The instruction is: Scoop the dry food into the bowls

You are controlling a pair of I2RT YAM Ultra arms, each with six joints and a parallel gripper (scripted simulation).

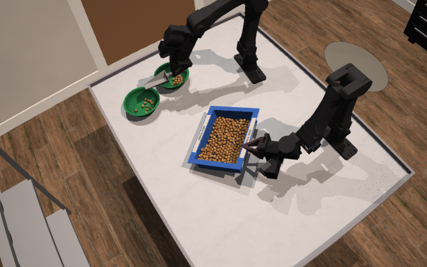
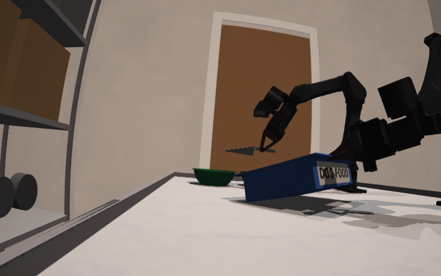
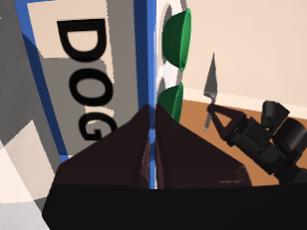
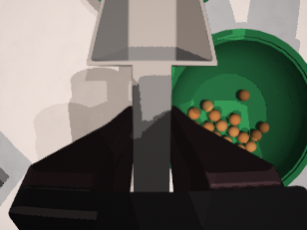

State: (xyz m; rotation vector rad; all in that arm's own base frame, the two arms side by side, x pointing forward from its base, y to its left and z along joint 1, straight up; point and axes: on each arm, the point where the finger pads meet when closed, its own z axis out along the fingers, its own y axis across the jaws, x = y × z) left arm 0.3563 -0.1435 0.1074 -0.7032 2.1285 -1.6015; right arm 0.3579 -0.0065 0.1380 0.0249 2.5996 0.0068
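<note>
My right gripper is now 4 cm short of the grey scoop, 1 cm to the left of it and 1 cm above it.
</note>
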